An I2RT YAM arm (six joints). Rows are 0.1 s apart.
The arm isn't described. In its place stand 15 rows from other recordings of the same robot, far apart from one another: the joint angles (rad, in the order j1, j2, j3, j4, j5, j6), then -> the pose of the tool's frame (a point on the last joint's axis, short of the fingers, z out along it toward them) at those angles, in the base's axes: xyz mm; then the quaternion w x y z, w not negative.
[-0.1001, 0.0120, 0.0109, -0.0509, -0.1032, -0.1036] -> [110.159, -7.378, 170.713, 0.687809, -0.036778, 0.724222, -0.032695]
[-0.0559, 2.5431, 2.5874, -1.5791, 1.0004, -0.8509] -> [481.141, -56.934, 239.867, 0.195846, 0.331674, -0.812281, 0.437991]
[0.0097, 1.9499, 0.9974, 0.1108, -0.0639, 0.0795] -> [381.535, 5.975, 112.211, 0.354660, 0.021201, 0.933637, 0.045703]
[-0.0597, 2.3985, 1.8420, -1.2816, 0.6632, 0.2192] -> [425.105, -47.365, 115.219, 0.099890, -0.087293, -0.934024, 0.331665]
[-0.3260, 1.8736, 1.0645, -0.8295, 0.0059, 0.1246] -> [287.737, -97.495, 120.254, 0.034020, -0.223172, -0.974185, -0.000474]
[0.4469, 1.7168, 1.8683, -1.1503, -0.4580, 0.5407] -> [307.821, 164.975, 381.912, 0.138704, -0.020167, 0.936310, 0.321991]
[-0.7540, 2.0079, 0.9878, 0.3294, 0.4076, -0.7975] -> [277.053, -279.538, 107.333, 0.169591, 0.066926, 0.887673, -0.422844]
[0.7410, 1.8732, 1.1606, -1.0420, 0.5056, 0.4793] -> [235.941, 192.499, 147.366, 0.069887, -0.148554, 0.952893, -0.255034]
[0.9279, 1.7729, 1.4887, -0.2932, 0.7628, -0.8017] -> [264.621, 312.245, 306.586, 0.462039, -0.505861, 0.664381, -0.298701]
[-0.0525, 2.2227, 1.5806, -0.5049, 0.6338, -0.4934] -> [452.801, -44.905, 131.087, 0.110319, -0.139180, 0.920803, -0.347247]
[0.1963, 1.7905, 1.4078, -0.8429, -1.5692, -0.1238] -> [338.569, 103.626, 265.638, 0.096231, -0.230897, 0.668908, 0.699992]
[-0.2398, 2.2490, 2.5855, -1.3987, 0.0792, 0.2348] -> [436.839, -109.708, 360.978, 0.251272, 0.237021, 0.937639, -0.038945]
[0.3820, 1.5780, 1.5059, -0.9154, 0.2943, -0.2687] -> [310.164, 113.475, 329.489, 0.291919, -0.262888, 0.911193, -0.124099]
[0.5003, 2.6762, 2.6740, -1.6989, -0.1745, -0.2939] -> [424.245, 238.976, 183.303, 0.073471, 0.379225, -0.918924, -0.079810]
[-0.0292, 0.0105, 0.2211, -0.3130, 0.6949, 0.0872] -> [83.169, -25.234, 215.804, 0.637021, 0.268348, 0.683556, -0.234405]
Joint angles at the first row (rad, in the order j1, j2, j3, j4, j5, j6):
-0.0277, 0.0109, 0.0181, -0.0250, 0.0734, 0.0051
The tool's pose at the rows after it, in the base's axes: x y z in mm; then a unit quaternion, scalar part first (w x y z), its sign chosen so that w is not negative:
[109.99, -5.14, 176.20, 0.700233, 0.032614, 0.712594, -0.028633]
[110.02, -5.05, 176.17, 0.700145, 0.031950, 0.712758, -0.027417]
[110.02, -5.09, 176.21, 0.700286, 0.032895, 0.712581, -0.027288]
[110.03, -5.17, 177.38, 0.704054, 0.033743, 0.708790, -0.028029]
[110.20, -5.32, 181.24, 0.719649, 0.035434, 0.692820, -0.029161]
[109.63, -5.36, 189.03, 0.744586, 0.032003, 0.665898, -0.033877]
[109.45, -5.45, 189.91, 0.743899, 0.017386, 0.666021, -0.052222]
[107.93, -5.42, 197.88, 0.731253, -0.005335, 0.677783, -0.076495]
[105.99, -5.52, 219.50, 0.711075, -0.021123, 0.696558, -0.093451]
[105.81, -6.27, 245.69, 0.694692, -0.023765, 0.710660, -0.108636]
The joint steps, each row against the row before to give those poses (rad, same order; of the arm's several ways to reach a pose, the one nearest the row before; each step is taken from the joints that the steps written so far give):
0.0000, -0.0001, 0.0000, 0.0000, -0.0145, 0.0008
0.0000, 0.0004, 0.0000, -0.0001, -0.0027, 0.0008
0.0000, 0.0000, 0.0000, 0.0005, 0.0012, 0.0015
0.0000, 0.0001, 0.0000, 0.0107, 0.0023, 0.0000
0.0001, 0.0000, -0.0042, 0.0488, 0.0042, 0.0000
0.0000, -0.0005, -0.0011, 0.0747, 0.0015, -0.0130
0.0000, 0.0004, 0.0030, -0.0015, 0.0027, -0.0469
0.0000, 0.0156, 0.0454, -0.0610, 0.0004, -0.0660
-0.0001, 0.0638, 0.1076, -0.0965, 0.0041, -0.0454
0.0001, 0.0836, 0.1202, -0.0767, 0.0214, -0.0244

